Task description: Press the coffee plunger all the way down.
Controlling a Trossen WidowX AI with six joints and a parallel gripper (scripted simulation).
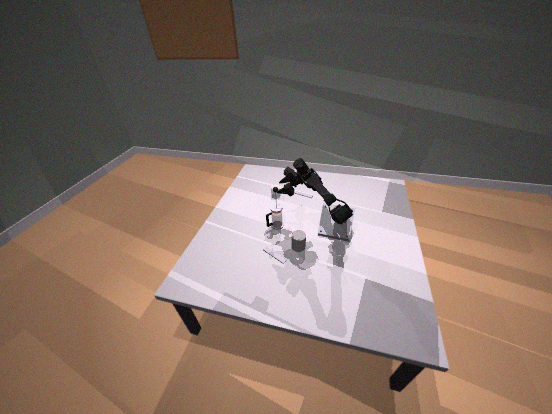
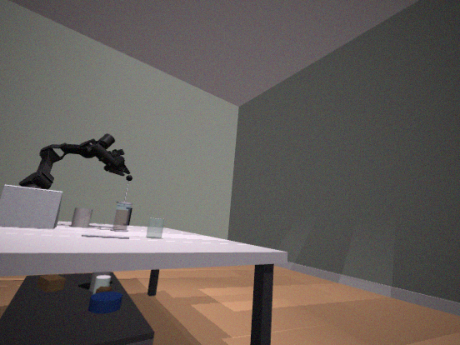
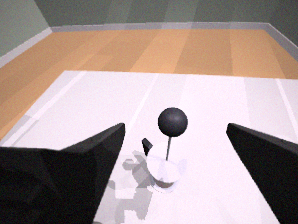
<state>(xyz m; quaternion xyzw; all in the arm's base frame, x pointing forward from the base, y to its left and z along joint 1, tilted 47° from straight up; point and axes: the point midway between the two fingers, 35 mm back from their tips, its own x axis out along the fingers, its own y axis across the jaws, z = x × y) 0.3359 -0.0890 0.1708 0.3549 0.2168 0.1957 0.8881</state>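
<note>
Now: the coffee press 150 mm below my gripper tip, 30 mm ahead of it and 20 mm to the left of it.
</note>
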